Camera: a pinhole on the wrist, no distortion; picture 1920 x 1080 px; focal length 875.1 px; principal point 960.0 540.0 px. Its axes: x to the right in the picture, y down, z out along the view. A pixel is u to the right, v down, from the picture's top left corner.
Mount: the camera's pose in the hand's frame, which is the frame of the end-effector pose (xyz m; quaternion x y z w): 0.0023 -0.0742 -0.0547 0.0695 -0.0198 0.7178 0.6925
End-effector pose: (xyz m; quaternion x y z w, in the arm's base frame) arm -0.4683 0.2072 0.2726 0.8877 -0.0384 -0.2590 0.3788
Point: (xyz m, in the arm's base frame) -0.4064 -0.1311 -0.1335
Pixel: 1123.4 36.6
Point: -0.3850 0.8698 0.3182
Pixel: behind the camera
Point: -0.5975 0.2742 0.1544
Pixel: outside the picture
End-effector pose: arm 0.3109 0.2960 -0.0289 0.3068 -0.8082 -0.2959 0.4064
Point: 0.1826 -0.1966 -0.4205
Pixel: outside the picture
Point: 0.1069 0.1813 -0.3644
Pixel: 635.7 566.2
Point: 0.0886 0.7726 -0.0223
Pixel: outside the picture
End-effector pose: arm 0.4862 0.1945 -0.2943 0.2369 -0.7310 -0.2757 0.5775
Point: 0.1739 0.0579 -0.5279
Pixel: 687.1 632.4
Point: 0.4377 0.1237 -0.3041
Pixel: 1210.6 147.8
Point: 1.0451 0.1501 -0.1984
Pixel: behind the camera
